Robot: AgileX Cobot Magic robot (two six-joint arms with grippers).
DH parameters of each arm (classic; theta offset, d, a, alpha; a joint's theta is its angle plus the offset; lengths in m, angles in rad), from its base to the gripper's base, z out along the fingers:
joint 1: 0 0.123 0 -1.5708
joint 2: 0.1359 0 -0.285 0
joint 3: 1.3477 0 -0.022 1.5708
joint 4: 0 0.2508 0 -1.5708
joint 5: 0 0 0.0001 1.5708
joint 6: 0 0.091 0 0
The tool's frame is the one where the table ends.
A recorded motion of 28 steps. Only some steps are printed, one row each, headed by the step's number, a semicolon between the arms.
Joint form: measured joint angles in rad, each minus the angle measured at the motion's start. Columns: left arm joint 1, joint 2, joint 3, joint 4, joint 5, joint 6; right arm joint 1, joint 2, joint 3, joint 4, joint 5, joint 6.
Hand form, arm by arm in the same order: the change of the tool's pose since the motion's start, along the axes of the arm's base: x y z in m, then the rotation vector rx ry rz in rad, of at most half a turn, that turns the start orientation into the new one. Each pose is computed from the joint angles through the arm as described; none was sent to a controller.
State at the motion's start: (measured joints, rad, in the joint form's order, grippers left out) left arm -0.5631 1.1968 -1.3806 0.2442 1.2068 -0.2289; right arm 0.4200 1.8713 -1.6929 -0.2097 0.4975 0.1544
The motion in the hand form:
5: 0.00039 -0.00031 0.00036 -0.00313 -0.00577 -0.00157; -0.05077 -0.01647 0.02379 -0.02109 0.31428 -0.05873
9: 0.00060 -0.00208 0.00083 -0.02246 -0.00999 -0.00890; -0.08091 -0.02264 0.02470 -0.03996 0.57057 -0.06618
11: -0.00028 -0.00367 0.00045 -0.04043 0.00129 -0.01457; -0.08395 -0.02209 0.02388 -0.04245 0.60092 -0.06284
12: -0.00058 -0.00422 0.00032 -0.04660 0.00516 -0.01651; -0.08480 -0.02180 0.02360 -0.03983 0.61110 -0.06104
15: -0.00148 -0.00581 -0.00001 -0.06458 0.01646 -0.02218; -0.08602 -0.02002 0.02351 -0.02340 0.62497 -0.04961
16: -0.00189 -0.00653 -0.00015 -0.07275 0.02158 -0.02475; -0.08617 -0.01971 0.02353 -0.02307 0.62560 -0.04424
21: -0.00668 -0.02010 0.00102 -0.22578 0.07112 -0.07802; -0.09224 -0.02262 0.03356 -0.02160 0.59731 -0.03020
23: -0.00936 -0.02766 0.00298 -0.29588 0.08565 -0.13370; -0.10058 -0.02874 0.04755 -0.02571 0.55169 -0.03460
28: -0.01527 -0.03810 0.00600 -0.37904 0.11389 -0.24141; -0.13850 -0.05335 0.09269 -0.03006 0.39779 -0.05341
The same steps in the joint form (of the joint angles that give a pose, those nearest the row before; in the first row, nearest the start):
5: 0.0000 0.0000 0.0000 0.0000 -0.0067 0.0000; 0.0089 -0.1239 -0.0018 0.1142 0.4253 0.0000
9: 0.0000 0.0000 0.0000 -0.0156 -0.0210 0.0000; 0.0089 -0.1615 -0.0030 0.2097 0.7030 0.0000
11: 0.0000 0.0000 0.0000 -0.0375 -0.0210 0.0000; 0.0109 -0.1622 -0.0030 0.2219 0.7316 0.0000
12: 0.0000 0.0000 0.0000 -0.0450 -0.0210 0.0000; 0.0109 -0.1622 -0.0030 0.2291 0.7394 0.0000
15: 0.0000 0.0000 0.0000 -0.0670 -0.0210 0.0000; 0.0109 -0.1622 -0.0030 0.2537 0.7438 -0.0039
16: 0.0000 0.0000 0.0000 -0.0770 -0.0210 0.0000; 0.0109 -0.1622 -0.0030 0.2578 0.7438 -0.0089
21: 0.0000 0.0000 0.0000 -0.2442 -0.0615 0.0070; 0.0109 -0.1904 -0.0031 0.2565 0.7448 -0.0234
23: 0.0000 0.0000 0.0000 -0.3397 -0.0886 0.0467; 0.0109 -0.2307 -0.0031 0.2323 0.7462 -0.0240
28: 0.0000 0.0000 0.0000 -0.4905 -0.1052 0.1417; 0.0109 -0.3903 0.0190 0.1567 0.7487 -0.0257

